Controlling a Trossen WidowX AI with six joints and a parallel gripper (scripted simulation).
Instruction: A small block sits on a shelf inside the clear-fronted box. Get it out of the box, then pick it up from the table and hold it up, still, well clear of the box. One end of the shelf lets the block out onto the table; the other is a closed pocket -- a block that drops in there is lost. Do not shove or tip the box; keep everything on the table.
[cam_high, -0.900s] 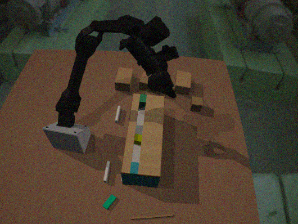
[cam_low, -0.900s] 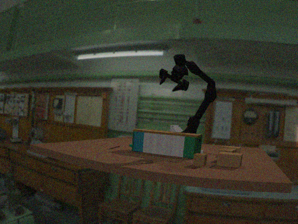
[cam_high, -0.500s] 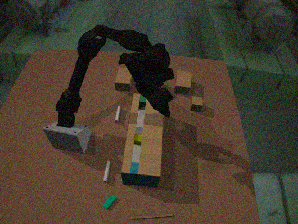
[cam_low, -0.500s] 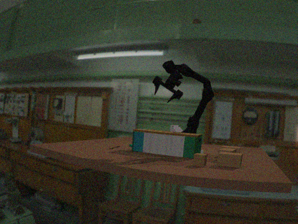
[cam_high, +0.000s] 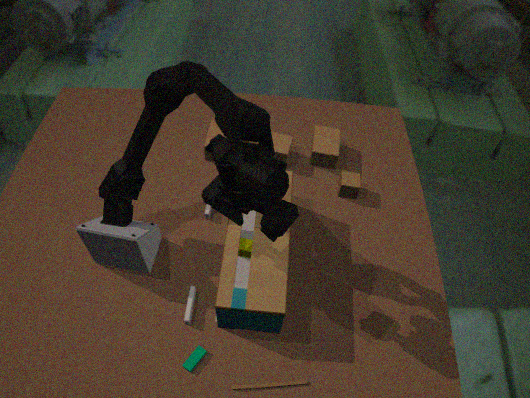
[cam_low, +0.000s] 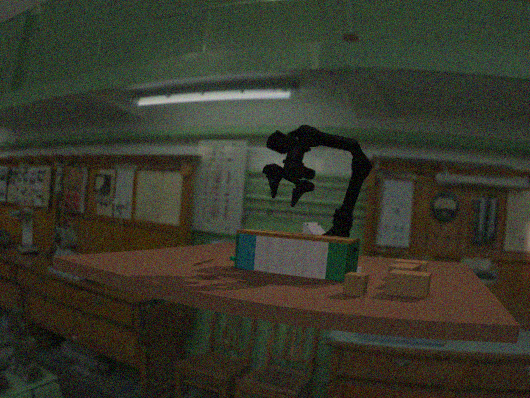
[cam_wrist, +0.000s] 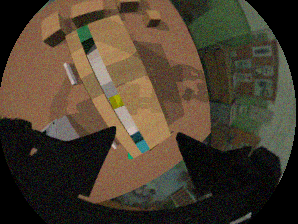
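My gripper tip is now 14 cm above the yellow block, 4 cm to the right of it and 2 cm past it. The rest, counted from my gripper tip: thin stick: 25 cm to the right, 23 cm below, 5 cm ahead; green tile: 22 cm below, 21 cm to the right, 12 cm behind; long box: 17 cm below, 7 cm to the left, 4 cm behind.
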